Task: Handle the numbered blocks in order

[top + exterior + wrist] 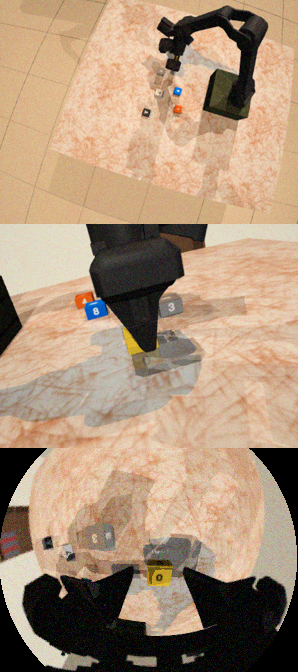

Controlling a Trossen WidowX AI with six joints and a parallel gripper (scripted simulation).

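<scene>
The yellow block lies right at my gripper tip. From my gripper tip the other things lie so: white block (190 mm to the left, 10 mm ahead); then blue block (150 mm to the left, 70 mm behind); then grey block (90 mm to the left, 40 mm ahead).
</scene>
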